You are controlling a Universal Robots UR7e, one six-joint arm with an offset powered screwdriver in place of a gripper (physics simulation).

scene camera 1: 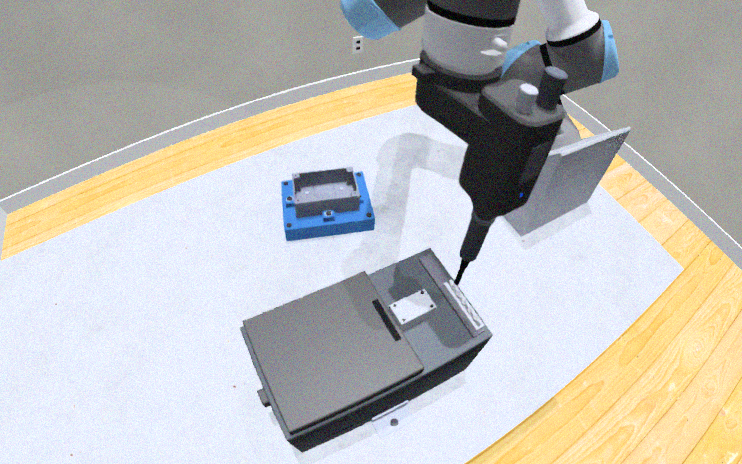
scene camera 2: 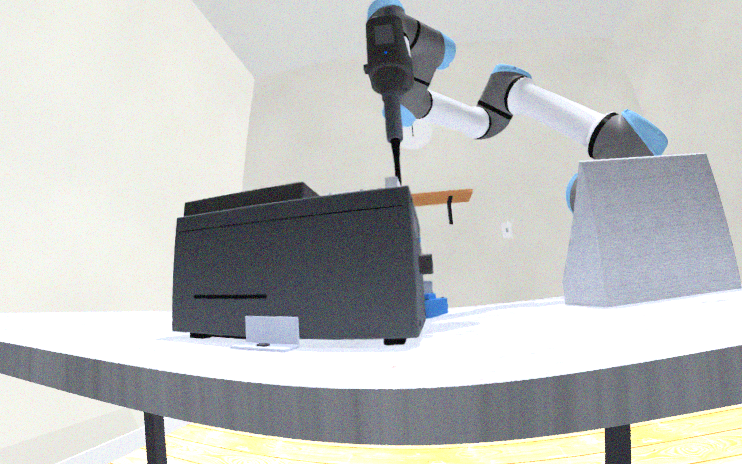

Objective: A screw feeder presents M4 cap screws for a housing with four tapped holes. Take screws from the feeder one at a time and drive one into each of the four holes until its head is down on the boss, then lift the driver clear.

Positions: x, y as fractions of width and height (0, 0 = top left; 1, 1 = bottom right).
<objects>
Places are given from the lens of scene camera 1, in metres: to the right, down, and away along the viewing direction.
blue fixture (scene camera 1: 0.48, 0.48): -0.03, -0.02, 0.73
</objects>
